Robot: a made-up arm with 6 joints.
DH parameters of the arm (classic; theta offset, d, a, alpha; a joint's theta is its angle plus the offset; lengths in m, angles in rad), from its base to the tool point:
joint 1: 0 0.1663 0 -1.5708
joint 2: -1.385 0 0.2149 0
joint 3: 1.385 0 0.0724 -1.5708
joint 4: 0 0.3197 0 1.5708
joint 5: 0 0 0.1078 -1.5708
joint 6: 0 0.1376 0 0
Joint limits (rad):
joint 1: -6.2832..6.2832
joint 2: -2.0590..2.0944
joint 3: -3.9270..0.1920
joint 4: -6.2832..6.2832
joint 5: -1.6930..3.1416
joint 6: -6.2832..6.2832
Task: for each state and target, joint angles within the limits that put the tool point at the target. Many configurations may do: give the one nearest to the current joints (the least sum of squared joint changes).
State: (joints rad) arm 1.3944 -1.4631 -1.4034 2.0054 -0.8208 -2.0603
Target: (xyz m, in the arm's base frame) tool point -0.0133 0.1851 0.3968
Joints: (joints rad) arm 2.0783 -1.1052 -0.9868 2.6720 -0.7668 -2.0603
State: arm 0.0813 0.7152 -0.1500 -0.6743 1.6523 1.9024
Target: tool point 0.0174 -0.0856 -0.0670
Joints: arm 0.1417 0.5609 -0.3285 -0.6308 1.6727 1.9024
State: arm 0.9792 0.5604 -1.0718 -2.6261 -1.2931 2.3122
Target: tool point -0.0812 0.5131 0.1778
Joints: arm 1.4642 0.5846 -1.8251 -2.1743 -0.5592 2.3122
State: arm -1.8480 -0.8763 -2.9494 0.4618 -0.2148 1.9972
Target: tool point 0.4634 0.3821 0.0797
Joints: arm -2.5206 -1.2379 -3.3987 0.2651 -0.4496 1.9972
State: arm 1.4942 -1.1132 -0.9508 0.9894 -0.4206 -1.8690
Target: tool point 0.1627 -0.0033 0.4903
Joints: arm 1.3648 -1.4767 -0.5216 1.1565 -0.8758 -1.8690
